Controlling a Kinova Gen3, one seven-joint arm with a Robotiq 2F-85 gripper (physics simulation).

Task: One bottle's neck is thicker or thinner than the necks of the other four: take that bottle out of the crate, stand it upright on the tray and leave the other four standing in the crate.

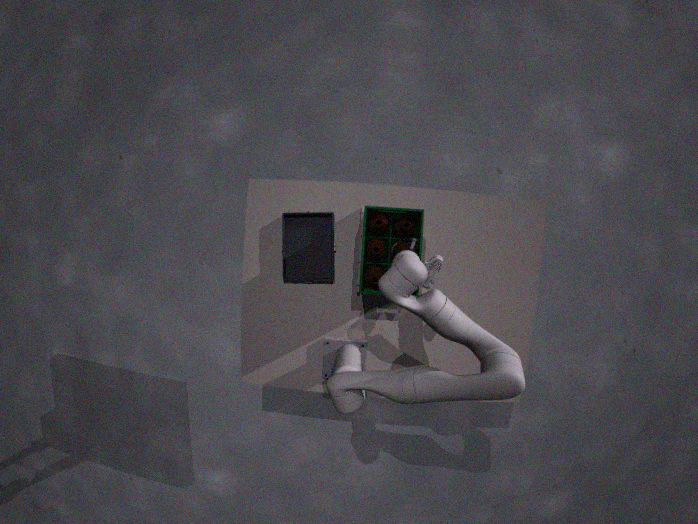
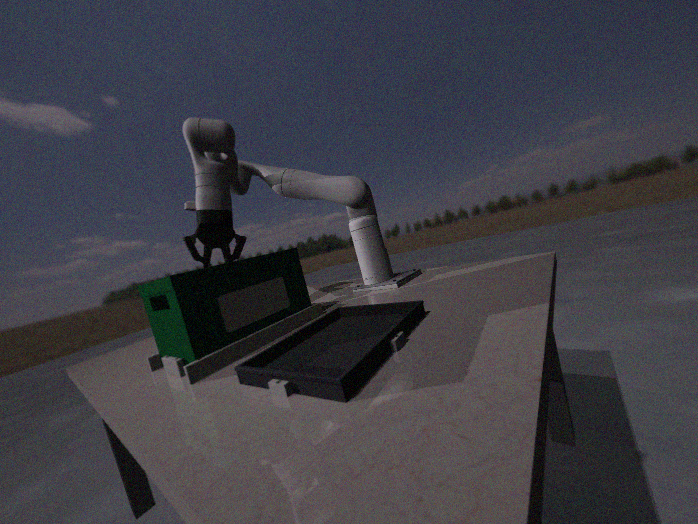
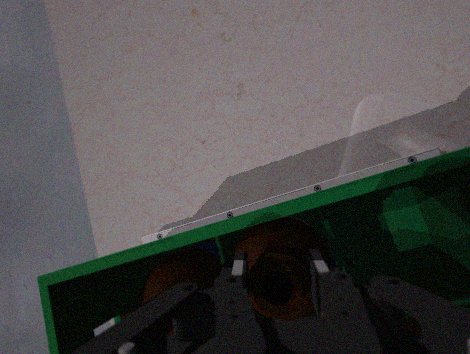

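Where they show: gripper, fingertip midpoint: [image 3: 276, 266]; arm's base, origin of the base link: [image 1: 348, 355] [image 2: 378, 280].
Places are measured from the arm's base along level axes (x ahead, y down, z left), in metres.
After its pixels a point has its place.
The green crate [image 1: 394, 208] {x 0.549, y -0.160, z -0.083 m} [image 2: 202, 338] {x 0.526, y -0.044, z 0.009 m} [image 3: 125, 256] {x 0.492, y -0.160, z -0.176 m} has two columns of compartments with brown bottles standing in them. Bottles show at the far left [image 1: 378, 222] {x 0.501, y -0.148, z -0.039 m}, far right [image 1: 404, 224] {x 0.505, y -0.148, z -0.121 m}, middle left [image 1: 376, 248] {x 0.419, y -0.148, z -0.043 m} and near left [image 1: 374, 276] {x 0.331, y -0.148, z -0.048 m}. My gripper [image 2: 217, 262] [image 3: 276, 266] {x 0.411, y -0.134, z -0.150 m} points straight down, its fingertips just above the crate's rim. It is shut on the neck of the middle-right bottle [image 1: 401, 247] {x 0.433, y -0.114, z -0.125 m} [image 3: 280, 240] {x 0.408, y -0.114, z -0.162 m}, whose body is inside the crate. Dim light hides how the neck thicknesses compare. The dark tray [image 1: 308, 214] {x 0.514, y 0.002, z 0.216 m} [image 2: 315, 386] {x 0.512, y 0.002, z 0.274 m} bears no bottle.
The crate and tray stand side by side on the pale table [image 1: 479, 225] {x 0.557, y 0.015, z -0.431 m} [image 2: 451, 451] {x 0.521, y 0.015, z 0.424 m}. A low light-coloured strip [image 2: 225, 360] {x 0.505, y 0.005, z 0.019 m} [image 3: 317, 188] {x 0.375, y -0.015, z -0.193 m} runs along the crate's foot. The arm's base [image 1: 345, 360] {x 0.043, y -0.153, z 0.008 m} [image 2: 374, 270] {x 0.039, y -0.041, z 0.024 m} stands on the table's near side.
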